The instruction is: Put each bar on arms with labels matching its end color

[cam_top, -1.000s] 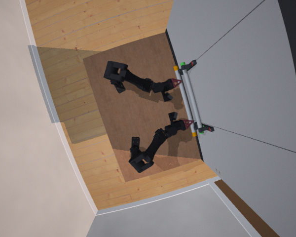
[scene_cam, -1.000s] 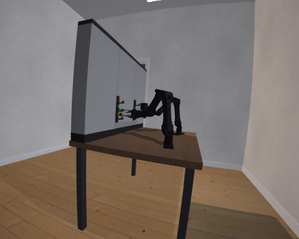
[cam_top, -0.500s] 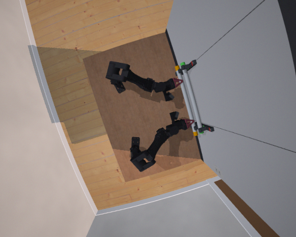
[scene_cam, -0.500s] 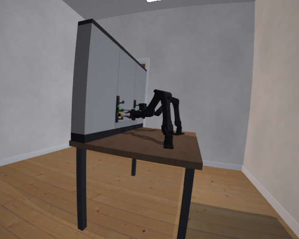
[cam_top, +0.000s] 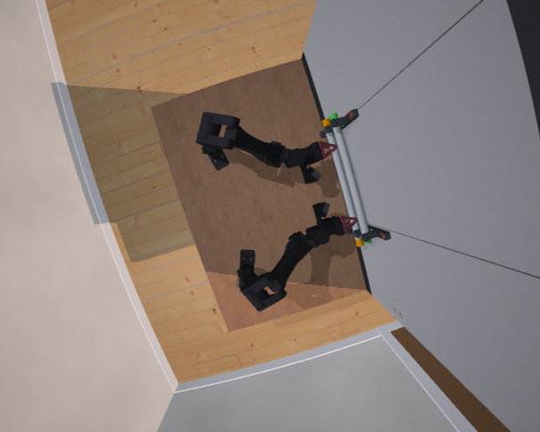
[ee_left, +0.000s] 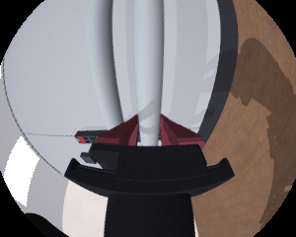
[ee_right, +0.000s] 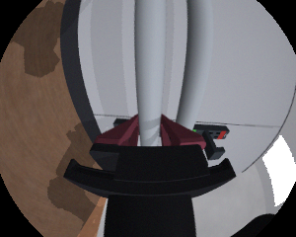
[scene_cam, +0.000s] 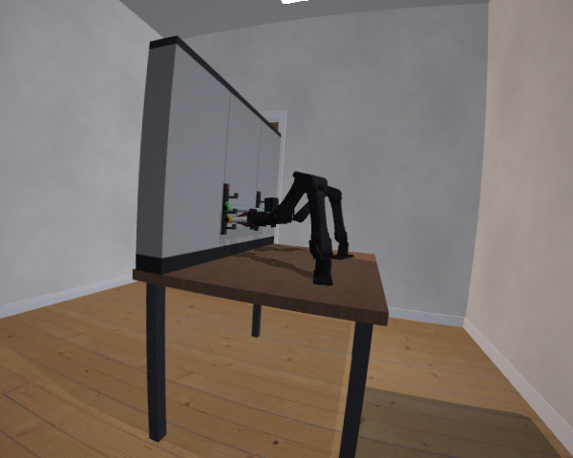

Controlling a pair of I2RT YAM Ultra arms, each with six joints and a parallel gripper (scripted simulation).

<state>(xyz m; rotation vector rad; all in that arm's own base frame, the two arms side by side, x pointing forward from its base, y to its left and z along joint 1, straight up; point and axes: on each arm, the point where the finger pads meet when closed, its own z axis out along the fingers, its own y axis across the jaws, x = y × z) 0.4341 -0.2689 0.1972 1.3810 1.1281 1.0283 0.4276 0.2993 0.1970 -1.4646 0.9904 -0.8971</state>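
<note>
The metal bar lies 10 mm ahead of my left hand and 150 mm to the right of it. From my left hand the other things lie so: green-ended bar 20 mm ahead, 140 mm to the right, 50 mm above; grey wall panel 120 mm ahead, 120 mm to the right, 230 mm above.
My right gripper is now 150 mm to the right of the metal bar. The rest, counted from my right hand: green-ended bar 10 mm ahead, 160 mm to the left, 50 mm above; then grey wall panel 100 mm ahead, 170 mm to the left, 230 mm above.
</note>
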